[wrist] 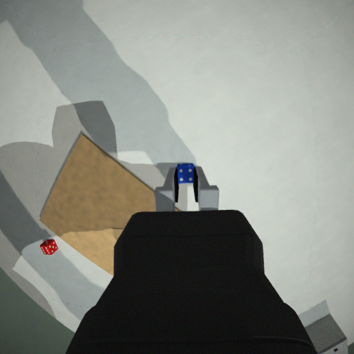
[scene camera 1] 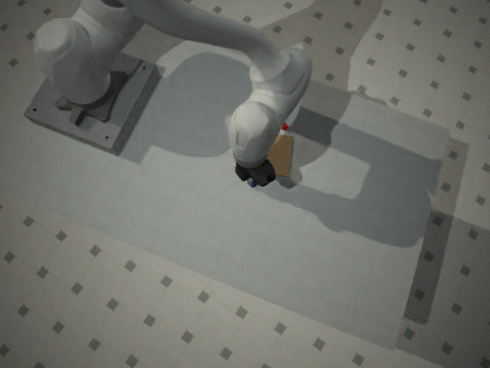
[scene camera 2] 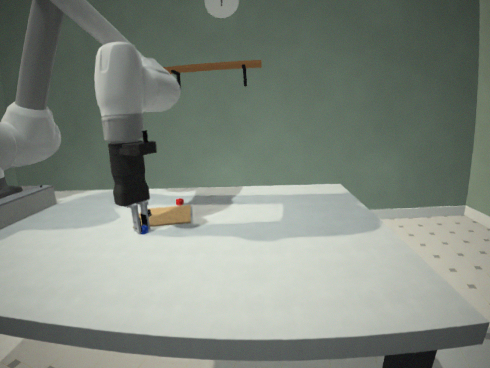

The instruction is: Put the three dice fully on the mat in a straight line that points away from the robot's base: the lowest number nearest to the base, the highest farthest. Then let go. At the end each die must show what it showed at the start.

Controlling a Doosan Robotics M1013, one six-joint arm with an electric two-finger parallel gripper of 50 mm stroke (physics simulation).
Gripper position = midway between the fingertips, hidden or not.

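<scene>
My gripper (scene camera 2: 142, 230) is visible to me, and the wrist view shows my gripper too (wrist: 185, 177). I also see a tan square mat (scene camera 1: 279, 155), and the wrist view shows the mat (wrist: 94, 196), as does scene camera 2, which has the tan square mat (scene camera 2: 173, 215).
</scene>
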